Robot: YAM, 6 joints.
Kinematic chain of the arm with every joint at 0, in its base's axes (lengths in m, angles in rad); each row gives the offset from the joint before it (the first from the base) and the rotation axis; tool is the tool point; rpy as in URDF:
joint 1: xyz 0 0 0.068 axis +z
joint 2: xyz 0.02 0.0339 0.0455 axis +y
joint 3: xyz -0.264 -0.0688 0 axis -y
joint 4: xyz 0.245 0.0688 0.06 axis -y
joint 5: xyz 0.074 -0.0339 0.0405 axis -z
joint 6: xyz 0.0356 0 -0.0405 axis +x
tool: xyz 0 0 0 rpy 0 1.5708 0
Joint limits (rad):
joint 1: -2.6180..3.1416
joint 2: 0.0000..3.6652
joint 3: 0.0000..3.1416
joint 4: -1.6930..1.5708
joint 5: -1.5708..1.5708
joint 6: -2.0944..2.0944
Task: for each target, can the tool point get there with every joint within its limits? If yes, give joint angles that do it. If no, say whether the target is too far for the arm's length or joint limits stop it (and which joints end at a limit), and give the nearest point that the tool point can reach.
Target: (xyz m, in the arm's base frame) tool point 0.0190 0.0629 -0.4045
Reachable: no: joint limits stop it (at a limit: joint 2) | nearest point 0.0271 0.0897 -0.3455 | short by 0.065 m
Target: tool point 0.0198 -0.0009 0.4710
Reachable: yes | joints -0.3434 0.4654 0.7747 1.0792 -0.1652 0.0275
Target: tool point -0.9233 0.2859 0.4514
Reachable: no: too far | nearest point -0.5821 0.1803 0.3239 | short by 0.379 m
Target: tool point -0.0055 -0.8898 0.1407
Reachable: no: too far | nearest point -0.0040 -0.6455 0.1331 | short by 0.244 m
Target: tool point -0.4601 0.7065 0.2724
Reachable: no: too far | nearest point -0.3463 0.5317 0.2321 | short by 0.212 m
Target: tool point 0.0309 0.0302 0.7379
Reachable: yes | joints 0.9410 1.5789 2.8677 0.1910 0.2033 1.6691
